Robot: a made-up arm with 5 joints. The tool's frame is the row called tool.
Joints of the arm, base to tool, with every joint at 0 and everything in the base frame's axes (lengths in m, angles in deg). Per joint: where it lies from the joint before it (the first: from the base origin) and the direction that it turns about. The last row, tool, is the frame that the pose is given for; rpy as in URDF.
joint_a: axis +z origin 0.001 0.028 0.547
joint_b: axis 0 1 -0.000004 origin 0.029 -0.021 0.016
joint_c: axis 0 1 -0.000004 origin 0.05 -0.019 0.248
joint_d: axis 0 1 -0.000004 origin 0.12 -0.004 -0.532
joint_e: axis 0 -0.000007 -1 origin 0.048 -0.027 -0.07
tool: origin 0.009 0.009 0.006 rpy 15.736 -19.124 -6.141
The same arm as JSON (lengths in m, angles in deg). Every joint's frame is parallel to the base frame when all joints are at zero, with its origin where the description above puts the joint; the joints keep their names.
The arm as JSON. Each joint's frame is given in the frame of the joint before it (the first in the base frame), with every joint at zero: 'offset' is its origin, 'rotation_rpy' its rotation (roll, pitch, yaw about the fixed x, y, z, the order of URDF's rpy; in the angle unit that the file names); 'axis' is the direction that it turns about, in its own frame. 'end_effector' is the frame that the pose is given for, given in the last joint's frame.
{"length_unit": "m", "angle_unit": "deg", "chain": [{"id": "joint_a", "offset": [0.001, 0.028, 0.547], "rotation_rpy": [0.0, 0.0, 0.0], "axis": [0.0, 0.0, 1.0]}, {"id": "joint_b", "offset": [0.029, -0.021, 0.016], "rotation_rpy": [0.0, 0.0, 0.0], "axis": [0.0, 1.0, 0.0]}, {"id": "joint_c", "offset": [0.05, -0.019, 0.248], "rotation_rpy": [0.0, 0.0, 0.0], "axis": [0.0, 1.0, 0.0]}, {"id": "joint_d", "offset": [0.12, -0.004, -0.532], "rotation_rpy": [0.0, 0.0, 0.0], "axis": [0.0, 1.0, 0.0]}, {"id": "joint_e", "offset": [0.048, -0.027, -0.07], "rotation_rpy": [0.0, 0.0, 0.0], "axis": [0.0, 0.0, -1.0]}], "end_effector": {"offset": [0.009, 0.009, 0.006], "rotation_rpy": [15.74, -19.12, -6.14]}}
